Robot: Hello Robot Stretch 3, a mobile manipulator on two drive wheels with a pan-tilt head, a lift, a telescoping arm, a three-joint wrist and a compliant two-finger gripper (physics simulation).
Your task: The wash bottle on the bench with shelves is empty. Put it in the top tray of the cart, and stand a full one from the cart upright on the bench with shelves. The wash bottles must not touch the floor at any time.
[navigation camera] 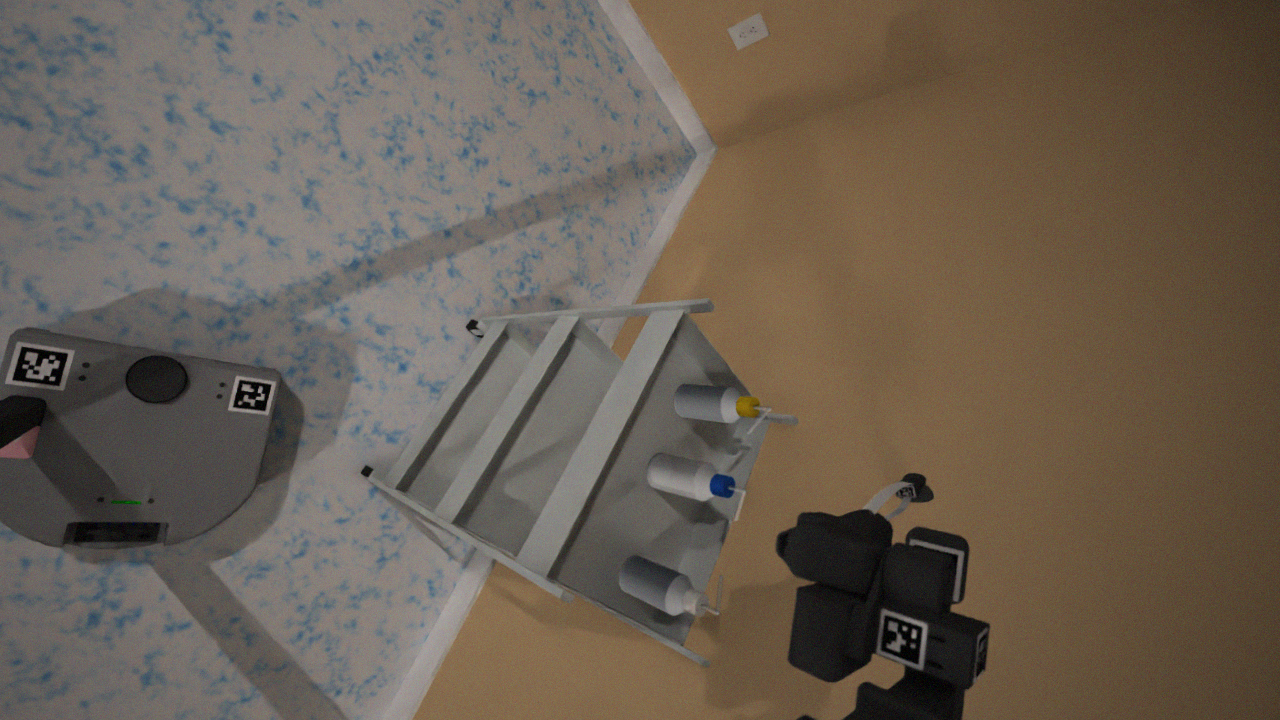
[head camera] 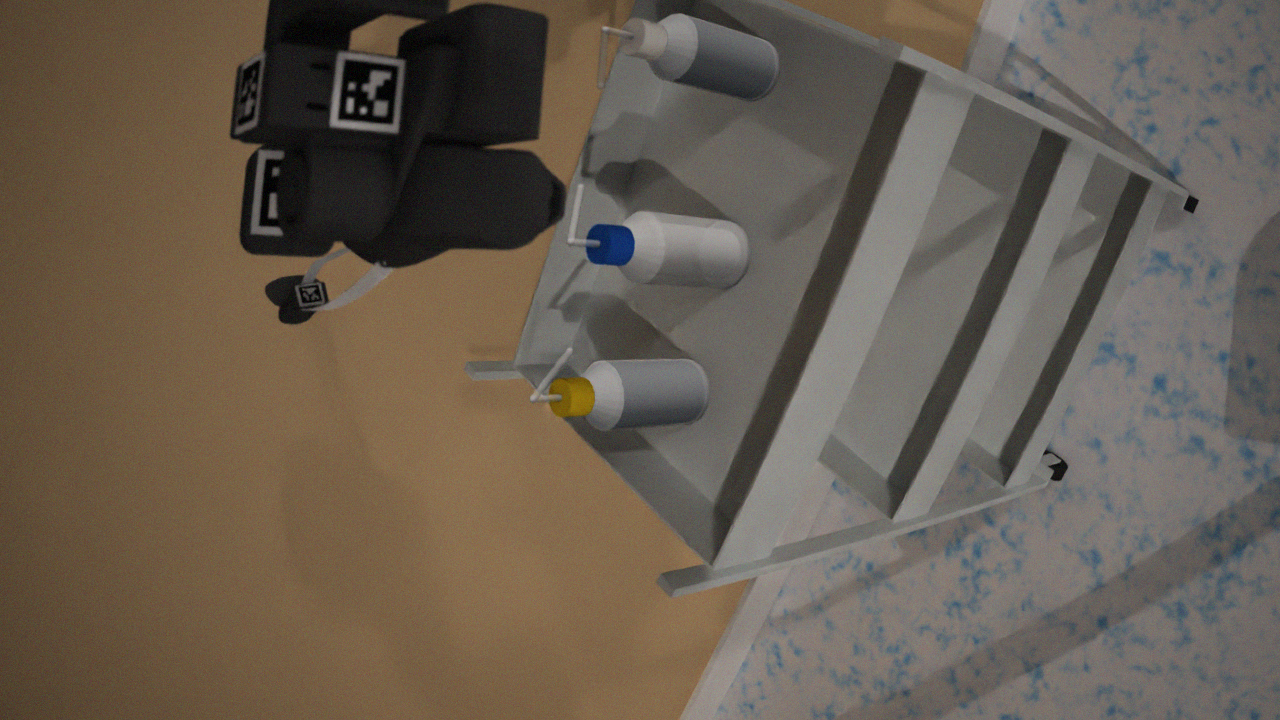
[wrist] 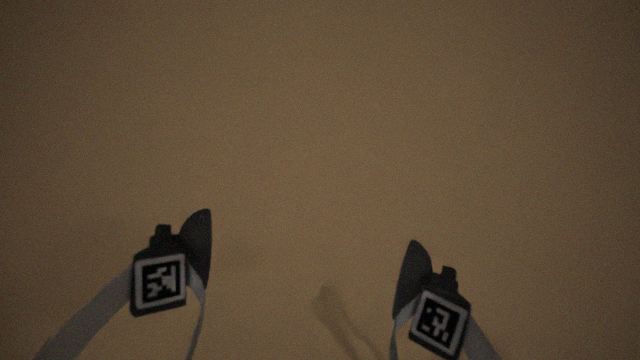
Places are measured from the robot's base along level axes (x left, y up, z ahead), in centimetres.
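Pixels of known places: gripper, fingertip midpoint: [wrist: 306,251]; robot's base, origin of the base link: [navigation camera: 157,377].
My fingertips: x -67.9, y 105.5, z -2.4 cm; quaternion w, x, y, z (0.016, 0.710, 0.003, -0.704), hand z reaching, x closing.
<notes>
For each thing: its top centre in the pictures, then the offset to it from my fingertips. "pt": a spot on its surface instead. Level surfaces: height alone.
- grey cart, surface spot: [head camera: 850,322] [navigation camera: 603,435] pt dx +20.6, dy -35.4, dz +5.9 cm
- blue-capped bottle, middle of its top: [head camera: 565,229] [navigation camera: 746,498] dx +3.3, dy -21.8, dz +0.1 cm
- yellow-capped bottle, middle of its top: [head camera: 534,389] [navigation camera: 768,414] dx +0.1, dy -21.8, dz +12.8 cm
- white-capped bottle, middle of its top: [head camera: 597,40] [navigation camera: 722,606] dx +5.7, dy -21.8, dz -14.9 cm
- blue-speckled floor, its level: dy -105.4 cm
- wall outlet, middle of its top: [navigation camera: 764,23] dx -36.6, dy -59.7, dz +128.5 cm
The grey cart [head camera: 850,322] [navigation camera: 604,438] shows sideways in the head and navigation views. Three wash bottles stand upright and apart in its top tray. The blue-capped bottle [head camera: 702,250] [navigation camera: 680,475] is in the middle and looks pale and empty. The yellow-capped bottle [head camera: 662,394] [navigation camera: 707,402] and the white-capped bottle [head camera: 729,60] [navigation camera: 651,582] stand on either side, with grey contents. My gripper [head camera: 296,300] [navigation camera: 911,488] [wrist: 306,251] is open, with nothing between its fingers, raised above the bottles' level. The bench with shelves does not show.
A tan wall [head camera: 179,537] [navigation camera: 1029,268] stands behind the cart. The cart's two lower trays show below the top one. My base [navigation camera: 196,447] is on the blue-speckled floor [navigation camera: 295,179] in front of the cart. A wall outlet [navigation camera: 748,31] shows in the navigation view.
</notes>
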